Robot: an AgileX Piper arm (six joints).
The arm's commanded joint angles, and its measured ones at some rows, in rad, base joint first. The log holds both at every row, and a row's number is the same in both.
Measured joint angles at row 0: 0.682 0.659 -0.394 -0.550 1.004 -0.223
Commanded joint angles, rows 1 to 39: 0.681 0.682 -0.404 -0.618 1.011 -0.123; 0.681 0.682 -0.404 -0.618 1.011 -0.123; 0.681 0.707 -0.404 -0.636 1.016 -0.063; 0.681 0.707 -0.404 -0.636 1.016 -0.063; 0.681 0.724 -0.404 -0.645 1.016 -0.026; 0.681 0.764 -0.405 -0.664 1.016 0.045; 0.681 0.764 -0.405 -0.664 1.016 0.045; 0.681 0.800 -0.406 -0.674 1.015 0.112; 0.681 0.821 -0.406 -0.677 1.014 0.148; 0.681 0.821 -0.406 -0.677 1.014 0.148; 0.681 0.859 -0.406 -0.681 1.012 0.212; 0.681 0.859 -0.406 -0.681 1.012 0.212; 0.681 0.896 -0.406 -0.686 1.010 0.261; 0.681 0.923 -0.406 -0.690 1.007 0.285; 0.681 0.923 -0.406 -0.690 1.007 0.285; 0.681 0.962 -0.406 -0.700 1.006 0.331; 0.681 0.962 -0.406 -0.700 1.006 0.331; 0.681 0.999 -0.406 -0.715 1.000 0.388; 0.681 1.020 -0.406 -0.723 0.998 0.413; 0.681 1.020 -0.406 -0.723 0.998 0.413; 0.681 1.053 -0.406 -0.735 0.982 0.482; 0.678 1.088 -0.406 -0.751 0.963 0.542; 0.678 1.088 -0.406 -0.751 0.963 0.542; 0.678 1.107 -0.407 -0.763 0.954 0.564; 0.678 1.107 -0.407 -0.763 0.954 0.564; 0.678 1.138 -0.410 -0.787 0.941 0.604; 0.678 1.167 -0.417 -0.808 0.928 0.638; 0.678 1.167 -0.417 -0.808 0.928 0.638; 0.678 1.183 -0.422 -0.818 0.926 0.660; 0.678 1.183 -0.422 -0.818 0.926 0.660; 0.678 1.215 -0.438 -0.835 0.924 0.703; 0.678 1.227 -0.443 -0.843 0.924 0.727; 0.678 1.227 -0.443 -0.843 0.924 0.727; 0.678 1.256 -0.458 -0.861 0.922 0.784; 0.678 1.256 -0.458 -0.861 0.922 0.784; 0.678 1.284 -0.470 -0.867 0.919 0.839; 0.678 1.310 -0.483 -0.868 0.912 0.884; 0.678 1.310 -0.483 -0.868 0.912 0.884; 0.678 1.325 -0.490 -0.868 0.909 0.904
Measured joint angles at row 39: 0.682 1.294 -0.469 -0.808 0.880 0.836
